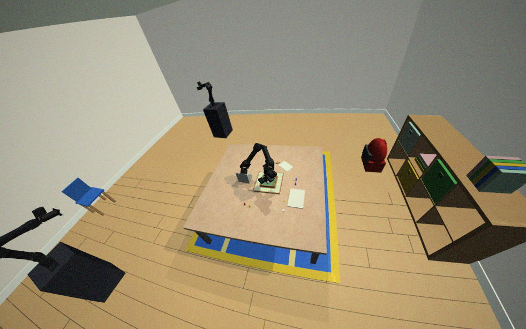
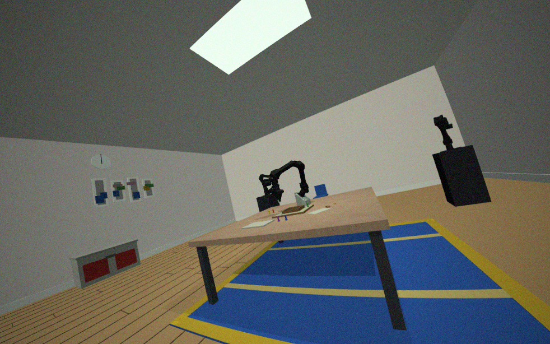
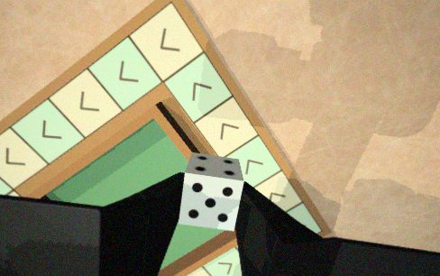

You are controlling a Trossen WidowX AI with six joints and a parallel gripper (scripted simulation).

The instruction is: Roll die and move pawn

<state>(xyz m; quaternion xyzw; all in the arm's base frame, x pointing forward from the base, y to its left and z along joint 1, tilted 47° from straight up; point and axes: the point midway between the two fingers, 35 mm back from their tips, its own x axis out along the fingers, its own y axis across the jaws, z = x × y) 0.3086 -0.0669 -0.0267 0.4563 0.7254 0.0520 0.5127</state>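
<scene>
Now: gripper tip 200 mm to the right of the green pawn, 110 mm past it and 90 mm above it. From my gripper tip the other things lie so: green felt dice tray 110 mm below, 100 mm to the left, 40 mm behind; then white die right at my gripper tip.
</scene>
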